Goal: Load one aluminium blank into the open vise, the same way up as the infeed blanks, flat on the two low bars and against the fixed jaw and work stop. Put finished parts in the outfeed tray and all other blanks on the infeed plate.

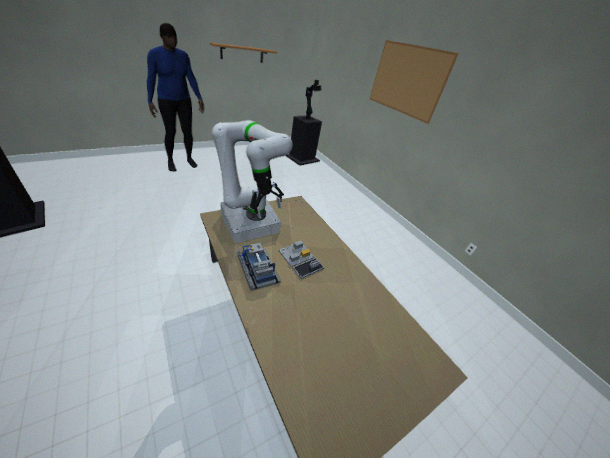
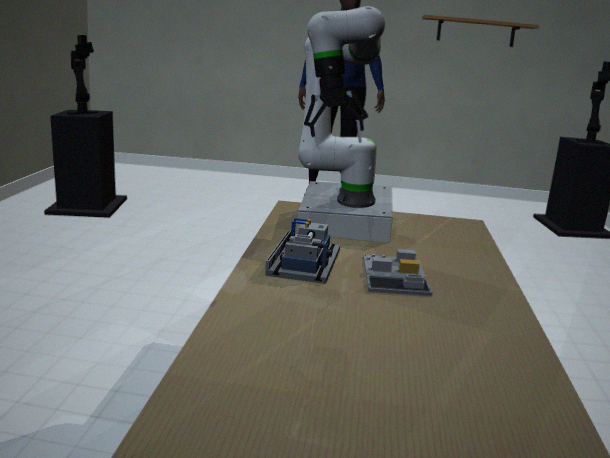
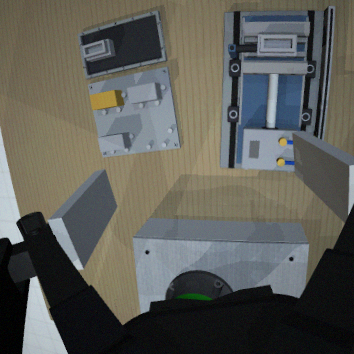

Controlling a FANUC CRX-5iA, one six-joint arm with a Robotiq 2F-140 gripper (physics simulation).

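Frame: origin at the arm's base, x left, y ahead, z down, level; metres.
Where they show: gripper, fingertip midpoint: (image 1: 269,212) (image 2: 338,145) (image 3: 199,171); arm's base, link origin: (image 1: 256,214) (image 2: 356,201).
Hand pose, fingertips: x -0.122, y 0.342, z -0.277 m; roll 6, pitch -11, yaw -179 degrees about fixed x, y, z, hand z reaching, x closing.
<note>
Each offset is from my fingertips to the top centre of the thing. "pt": to the spot under its first point.
My gripper (image 1: 269,207) (image 2: 336,134) (image 3: 199,171) is open and empty, high above the robot's base. The vise @[dx -0.086, dy +0.041, dz +0.287 m] (image 2: 300,263) (image 3: 287,100) stands with a pocketed part @[dx -0.099, dy +0.113, dz +0.272 m] (image 3: 260,45) between its jaws, at the black stop rod; a gap shows between it and the jaw nearer the base. The infeed plate @[dx +0.206, dy +0.064, dz +0.379 m] (image 3: 162,125) bears two plain grey blanks @[dx +0.159, dy +0.100, dz +0.343 m] (image 3: 142,93) @[dx +0.256, dy +0.017, dz +0.343 m] (image 3: 114,142) and a yellow block @[dx +0.247, dy +0.108, dz +0.343 m] (image 1: 305,253) (image 2: 409,266) (image 3: 106,99). The dark outfeed tray (image 2: 385,282) (image 3: 135,40) holds a pocketed part @[dx +0.239, dy +0.215, dz +0.346 m] (image 2: 414,281) (image 3: 96,49) at one end. The low bars cannot be made out.
The metal base block (image 1: 255,230) (image 2: 345,223) (image 3: 220,230) stands at the table's end, behind the vise and infeed plate. Blue hoses with yellow fittings @[pt dx -0.082, dy -0.039, dz +0.276 m] (image 3: 282,142) rise at the vise's base end. A long rail @[dx -0.172, dy +0.020, dz +0.336 m] (image 3: 327,75) runs along its outer side. A person (image 1: 172,75) stands behind the robot.
</note>
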